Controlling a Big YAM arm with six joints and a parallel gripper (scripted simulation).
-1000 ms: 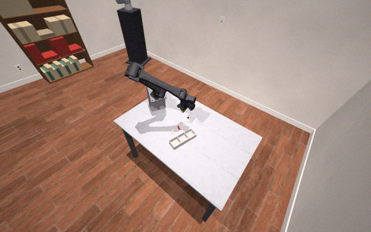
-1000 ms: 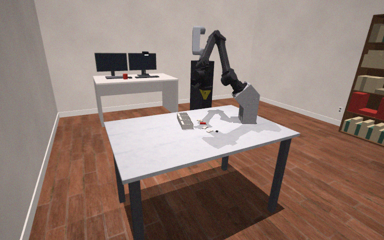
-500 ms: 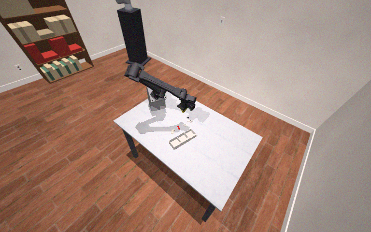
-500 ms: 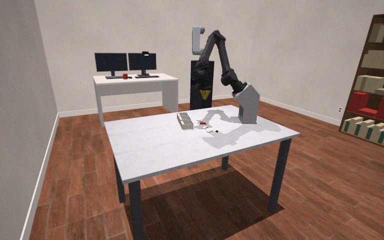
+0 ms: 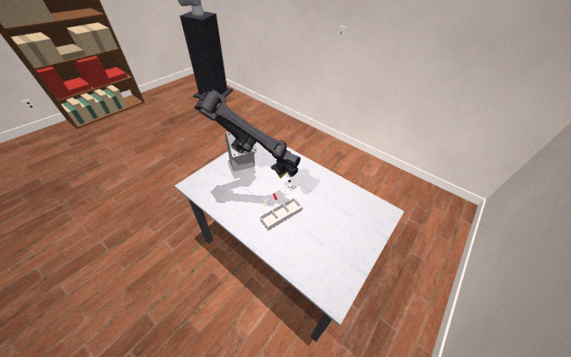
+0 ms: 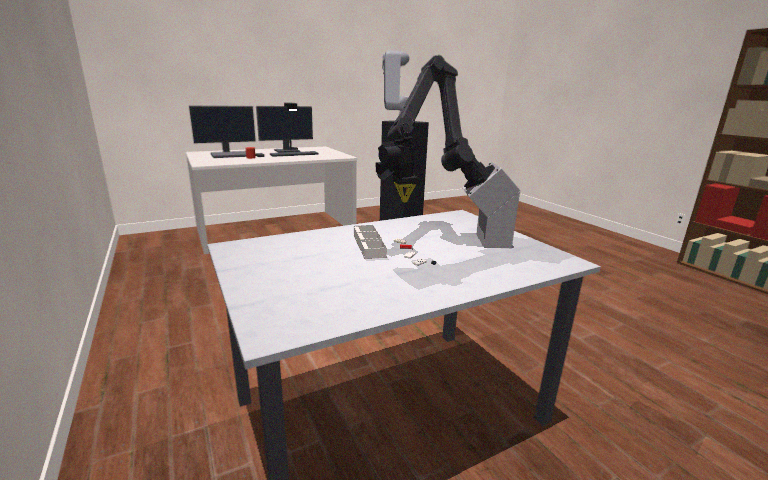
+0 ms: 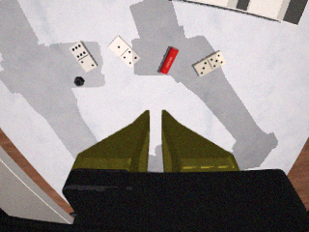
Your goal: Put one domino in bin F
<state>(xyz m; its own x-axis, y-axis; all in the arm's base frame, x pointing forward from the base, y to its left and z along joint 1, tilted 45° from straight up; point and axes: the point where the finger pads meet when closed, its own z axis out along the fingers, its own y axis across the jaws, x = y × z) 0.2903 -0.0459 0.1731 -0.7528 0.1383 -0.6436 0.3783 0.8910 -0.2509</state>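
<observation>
Now: the long bin 6 cm ahead of my hand, 12 cm to the right of it and 18 cm below it. Round my hand: tiny black piece: 1 cm ahead, 16 cm to the left, 20 cm below; white domino: 4 cm ahead, 12 cm to the left, 20 cm below; small red piece: 3 cm behind, 1 cm to the right, 20 cm below.
</observation>
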